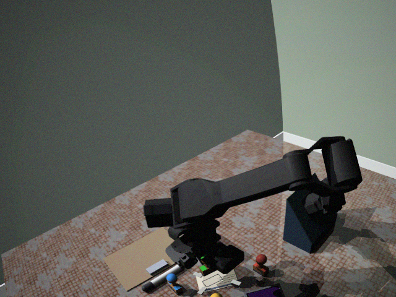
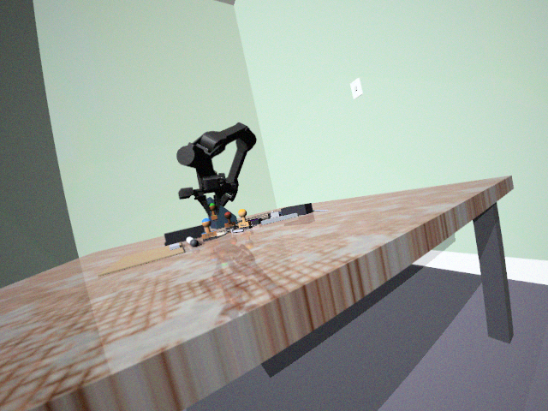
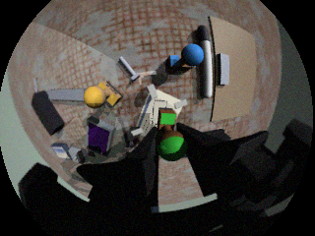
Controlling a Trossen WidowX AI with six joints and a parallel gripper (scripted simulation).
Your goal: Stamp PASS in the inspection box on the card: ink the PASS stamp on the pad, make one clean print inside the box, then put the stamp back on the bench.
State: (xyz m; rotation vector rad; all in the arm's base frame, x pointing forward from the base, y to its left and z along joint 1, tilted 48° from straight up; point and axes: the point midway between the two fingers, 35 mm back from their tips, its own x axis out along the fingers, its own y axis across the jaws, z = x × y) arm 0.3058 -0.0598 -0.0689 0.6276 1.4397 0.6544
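Now: the white card 7 cm below my gripper tip, 1 cm to the left of it and 1 cm behind it. The rest, counted from my gripper tip: green-knobbed stamp (right at my gripper tip); then yellow-knobbed stamp (8 cm to the left, 5 cm below, 5 cm ahead); then blue-knobbed stamp (8 cm ahead, 5 cm below, 4 cm to the right).
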